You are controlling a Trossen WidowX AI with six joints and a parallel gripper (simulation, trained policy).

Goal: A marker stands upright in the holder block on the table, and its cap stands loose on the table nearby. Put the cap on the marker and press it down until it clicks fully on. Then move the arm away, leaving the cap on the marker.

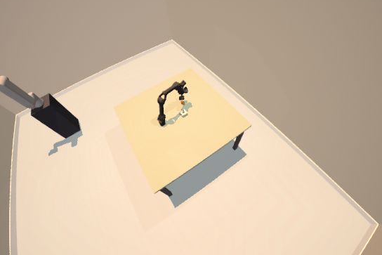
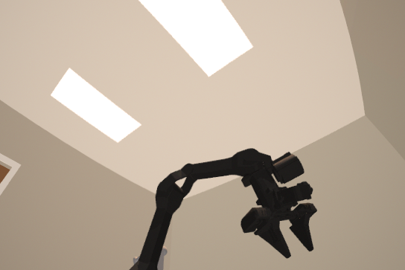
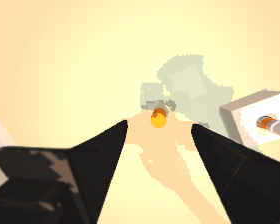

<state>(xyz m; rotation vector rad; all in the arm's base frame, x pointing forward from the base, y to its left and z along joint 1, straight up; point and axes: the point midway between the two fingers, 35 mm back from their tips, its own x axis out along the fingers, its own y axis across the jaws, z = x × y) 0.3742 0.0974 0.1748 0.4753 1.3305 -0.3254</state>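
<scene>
My gripper tip is now 120 mm above the orange cap, 20 mm to the right of it and 20 mm past it.
</scene>
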